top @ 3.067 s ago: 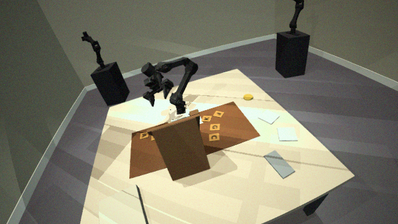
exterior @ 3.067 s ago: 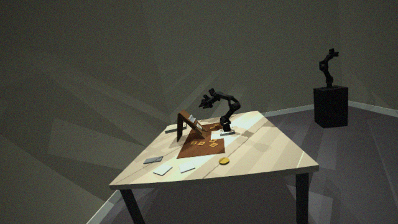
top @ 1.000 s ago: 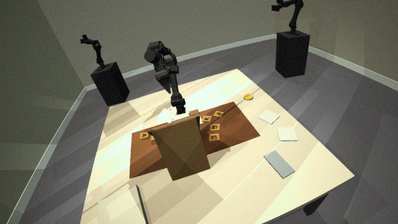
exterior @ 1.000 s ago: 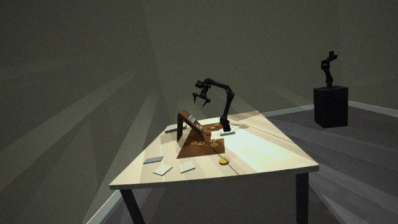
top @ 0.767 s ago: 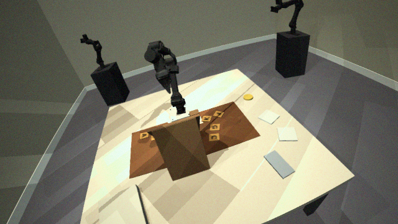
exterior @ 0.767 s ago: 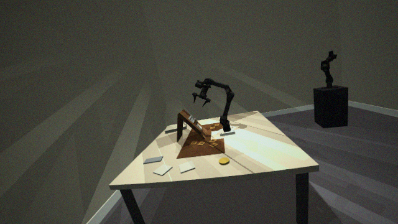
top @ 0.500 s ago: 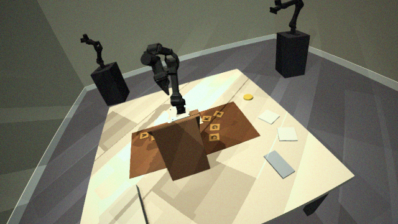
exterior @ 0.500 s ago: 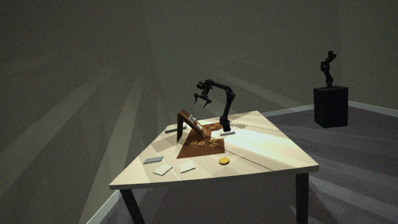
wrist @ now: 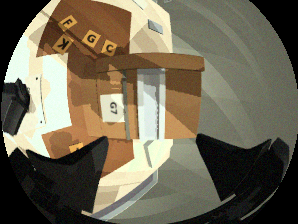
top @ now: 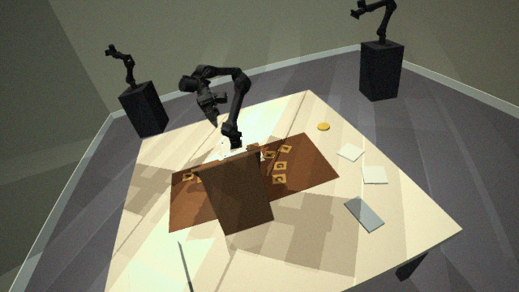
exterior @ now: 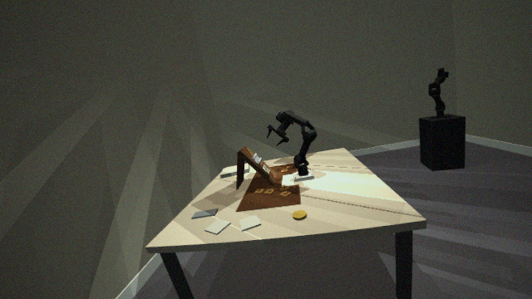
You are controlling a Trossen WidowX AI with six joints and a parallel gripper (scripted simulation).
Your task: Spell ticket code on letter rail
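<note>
The orange tile marked g is 29 cm below my gripper tip and 23 cm to the left of it. Also, from my gripper tip: brown mat: 29 cm below, 6 cm to the left, 1 cm behind; orange tile marked 7: 29 cm below, 15 cm to the right, 1 cm behind; white ticket: 20 cm below, 9 cm ahead.
</note>
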